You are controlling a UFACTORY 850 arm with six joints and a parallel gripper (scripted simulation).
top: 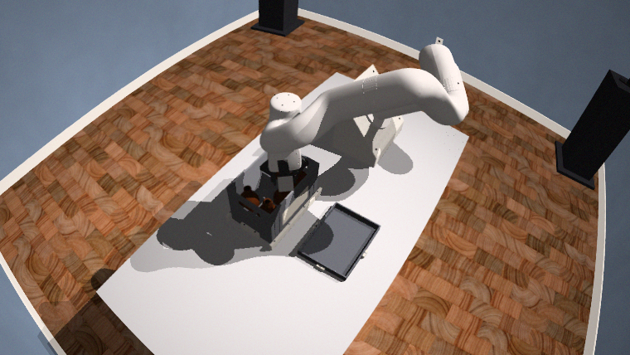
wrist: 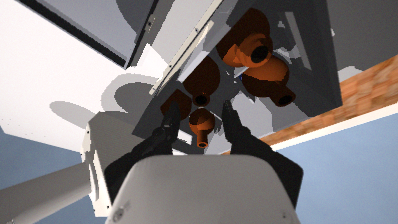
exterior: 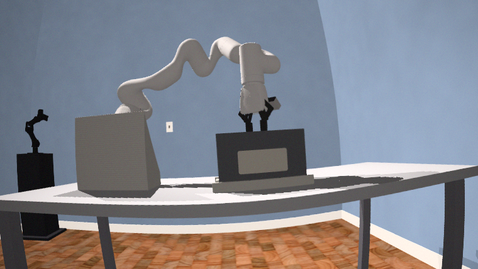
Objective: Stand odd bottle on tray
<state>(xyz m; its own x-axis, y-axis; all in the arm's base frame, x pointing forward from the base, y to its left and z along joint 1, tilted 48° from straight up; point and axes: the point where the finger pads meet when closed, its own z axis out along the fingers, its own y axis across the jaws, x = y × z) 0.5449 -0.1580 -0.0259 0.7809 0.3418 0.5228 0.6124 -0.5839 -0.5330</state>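
The dark grey crate lies 12 cm below my hand, 5 cm to the right of it and 1 cm behind it. Round my hand: dark tray (23 cm to the left, 19 cm below, 1 cm ahead); then bottle (11 cm below, 8 cm ahead, 1 cm to the right).
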